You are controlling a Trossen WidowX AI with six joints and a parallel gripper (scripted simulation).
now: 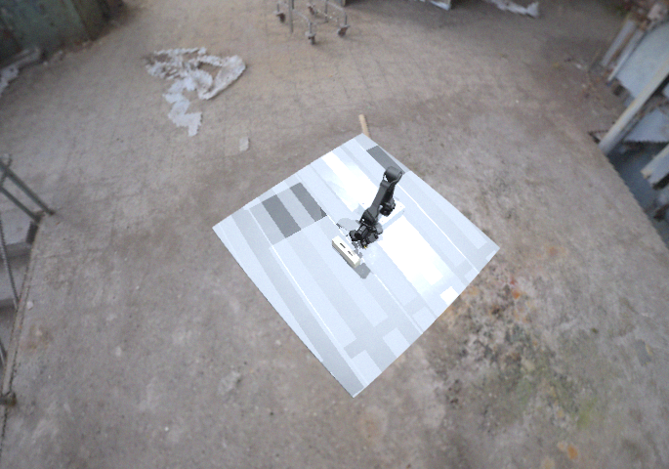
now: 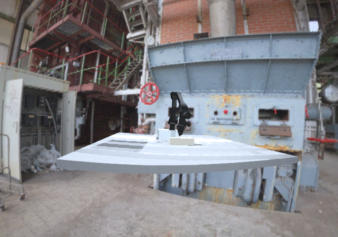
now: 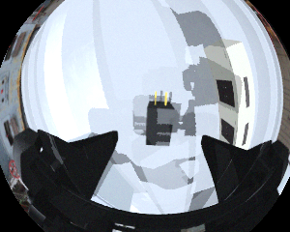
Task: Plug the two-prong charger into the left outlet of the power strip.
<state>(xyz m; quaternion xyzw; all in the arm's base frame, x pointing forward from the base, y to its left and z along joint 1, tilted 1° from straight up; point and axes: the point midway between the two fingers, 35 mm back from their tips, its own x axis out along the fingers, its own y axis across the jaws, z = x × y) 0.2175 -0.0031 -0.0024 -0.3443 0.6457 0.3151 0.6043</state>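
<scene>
The black two-prong charger lies 4 cm below my gripper tip, 1 cm to the left of it and 1 cm ahead of it.
</scene>
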